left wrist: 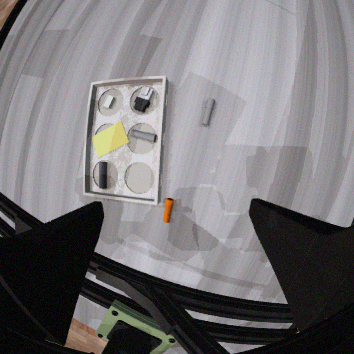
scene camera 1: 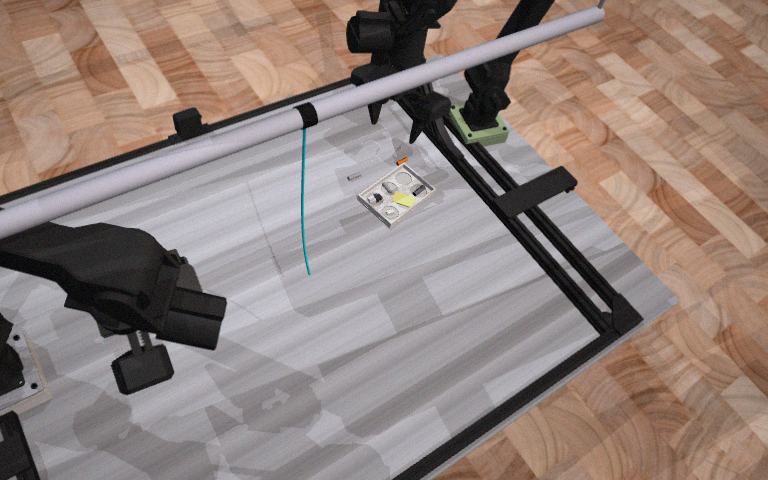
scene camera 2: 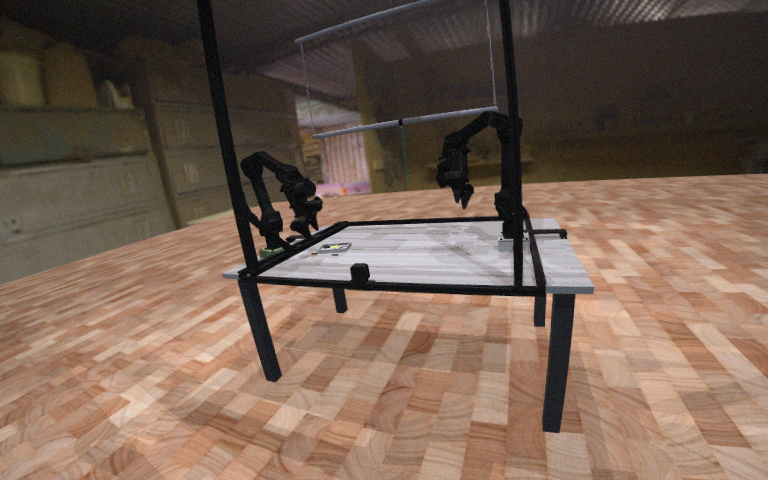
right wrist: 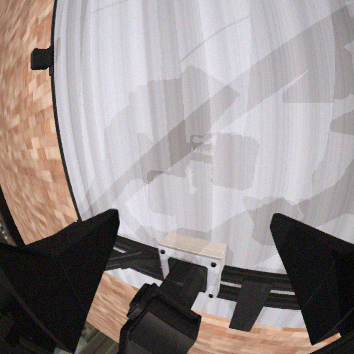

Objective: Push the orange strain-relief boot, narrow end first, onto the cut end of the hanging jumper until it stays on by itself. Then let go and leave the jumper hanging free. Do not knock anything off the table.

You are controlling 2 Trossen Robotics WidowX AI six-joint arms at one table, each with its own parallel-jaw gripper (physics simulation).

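Frame: origin at the left arm's base, x ahead, y up, z right, level; metres.
Where they show: left gripper, between the fingertips: [left wrist: 177,208] [scene camera 1: 392,133] [scene camera 2: 314,235]; right gripper, between the fingertips: [scene camera 2: 460,206] [right wrist: 198,220]; left arm's base, origin of its link: [left wrist: 132,338] [scene camera 1: 478,118] [scene camera 2: 274,247]; right arm's base, origin of its link: [scene camera 2: 513,236] [right wrist: 187,274].
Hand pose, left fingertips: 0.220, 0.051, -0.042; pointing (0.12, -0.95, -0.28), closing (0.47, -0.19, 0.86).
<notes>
Things, the pixels of their top centre, and the offset from my left fingertips, as dx, dy, dz. "spot": a spot on its surface instead.
- orange boot, centre of its top: [left wrist: 166,211] [scene camera 1: 402,160] [scene camera 2: 313,252] -0.031, -0.076, -0.006
- teal jumper, a spot on its surface: [scene camera 1: 303,198] [scene camera 2: 404,153] spot: +0.268, +0.264, -0.295
- shallow tray, centre of its top: [left wrist: 118,136] [scene camera 1: 397,191] [scene camera 2: 333,246] +0.011, -0.069, -0.083
- yellow card, centre of its top: [left wrist: 108,139] [scene camera 1: 403,199] +0.003, -0.078, -0.097
- grey sleeve, centre of its top: [left wrist: 207,110] [scene camera 1: 354,174] +0.074, -0.076, -0.018
The orange boot [scene camera 1: 402,161] [scene camera 2: 314,253] [left wrist: 168,210] lies on its side on the table, just off a corner of the tray. Which end is narrow is hard to tell. The teal jumper [scene camera 1: 303,198] [scene camera 2: 404,155] hangs from the pale bar, its lower end bare and free. My left gripper [scene camera 1: 393,131] [scene camera 2: 313,231] [left wrist: 177,208] is open and empty above the boot, which shows between the spread fingers in its wrist view, nearer the left-hand finger. My right gripper [scene camera 2: 462,203] [right wrist: 198,220] is open and empty, high above the table on the other side of the jumper.
A shallow tray [scene camera 1: 373,213] [left wrist: 162,140] beside the boot holds small parts and a yellow card [scene camera 1: 403,198] [left wrist: 110,139]. A grey sleeve [scene camera 1: 353,177] [left wrist: 208,112] lies near the tray. The pale bar [scene camera 1: 243,133] [scene camera 2: 362,128] crosses above the table. Black rails [scene camera 1: 557,268] run along its edges.
</notes>
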